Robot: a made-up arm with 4 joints.
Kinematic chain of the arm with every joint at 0, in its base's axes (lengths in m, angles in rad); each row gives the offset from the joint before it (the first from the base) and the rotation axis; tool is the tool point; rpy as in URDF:
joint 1: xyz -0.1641 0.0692 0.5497 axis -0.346 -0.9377 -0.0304
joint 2: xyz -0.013 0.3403 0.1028 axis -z
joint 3: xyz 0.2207 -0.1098 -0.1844 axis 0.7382 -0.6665 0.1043
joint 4: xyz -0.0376 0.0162 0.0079 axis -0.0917 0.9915 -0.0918
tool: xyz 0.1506 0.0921 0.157 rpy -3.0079 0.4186 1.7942
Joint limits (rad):
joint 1: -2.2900..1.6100
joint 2: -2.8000..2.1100
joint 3: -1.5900..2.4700
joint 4: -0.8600..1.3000
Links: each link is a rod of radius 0.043 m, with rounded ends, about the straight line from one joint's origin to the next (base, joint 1, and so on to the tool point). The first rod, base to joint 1, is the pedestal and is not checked.
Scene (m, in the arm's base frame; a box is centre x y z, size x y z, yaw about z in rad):
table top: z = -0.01
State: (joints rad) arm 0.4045 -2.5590 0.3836 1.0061
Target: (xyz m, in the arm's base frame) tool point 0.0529 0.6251 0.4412
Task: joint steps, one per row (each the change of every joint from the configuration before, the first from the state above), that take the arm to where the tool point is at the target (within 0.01 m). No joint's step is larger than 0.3 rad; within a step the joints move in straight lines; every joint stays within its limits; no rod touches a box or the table.
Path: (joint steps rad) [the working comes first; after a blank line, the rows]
Joints at the target: 1.1508 -2.5267 1.9176 -0.3100
Straight joint move there: clear.

1: 0.1244 0.0054 0.2557 -0.2194
2: 0.1244 0.0054 0.2556 -0.2193
3: 0.1244 0.0054 0.2557 -0.2194
4: 0.1243 0.0054 0.2556 -0.2193
5: 0.1244 0.0053 0.2557 -0.2194
6: 0.1244 0.0054 0.2557 -0.2193

